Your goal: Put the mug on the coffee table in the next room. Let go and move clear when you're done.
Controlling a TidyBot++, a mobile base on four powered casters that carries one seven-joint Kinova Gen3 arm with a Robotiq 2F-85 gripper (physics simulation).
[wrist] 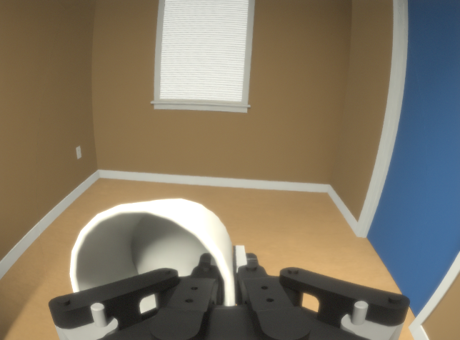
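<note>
The white mug shows at the lower left of the wrist view, its open mouth facing the camera. My gripper is shut on the mug's wall, with one finger inside the mug and the other outside it. The rest of the mug hangs to the left of the fingers, and its lower left part is hidden behind the gripper's linkage. The coffee table does not show in this view.
A tan wall with a blind-covered window stands ahead, beyond the wooden floor. A blue door with a white frame is at the right. A wall outlet is on the left wall. White baseboards edge the floor.
</note>
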